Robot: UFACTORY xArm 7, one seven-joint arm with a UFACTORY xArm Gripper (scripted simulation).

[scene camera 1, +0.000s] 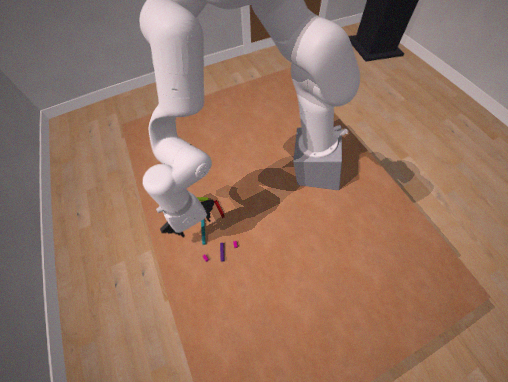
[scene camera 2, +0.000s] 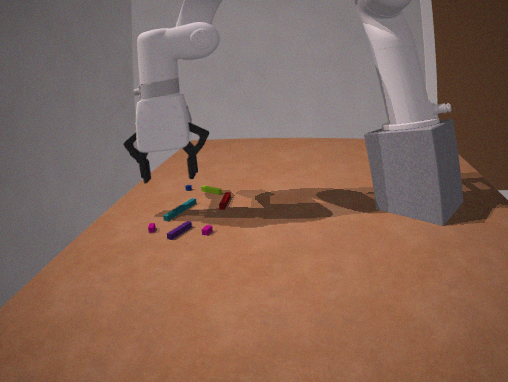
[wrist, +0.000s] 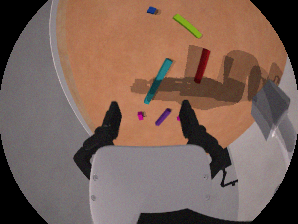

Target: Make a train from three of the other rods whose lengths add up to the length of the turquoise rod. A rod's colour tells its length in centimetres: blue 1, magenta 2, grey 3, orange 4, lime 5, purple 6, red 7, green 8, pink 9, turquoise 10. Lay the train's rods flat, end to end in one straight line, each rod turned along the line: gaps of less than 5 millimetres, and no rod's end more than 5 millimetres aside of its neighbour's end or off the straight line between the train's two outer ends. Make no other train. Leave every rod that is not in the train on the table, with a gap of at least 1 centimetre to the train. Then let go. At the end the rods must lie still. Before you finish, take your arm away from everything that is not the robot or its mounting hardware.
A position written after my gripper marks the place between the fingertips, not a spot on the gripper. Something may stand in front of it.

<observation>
In view: my gripper [scene camera 2: 169,179].
My gripper is seen too in scene camera 1 [scene camera 1: 195,225] and in the wrist view [wrist: 150,107].
</observation>
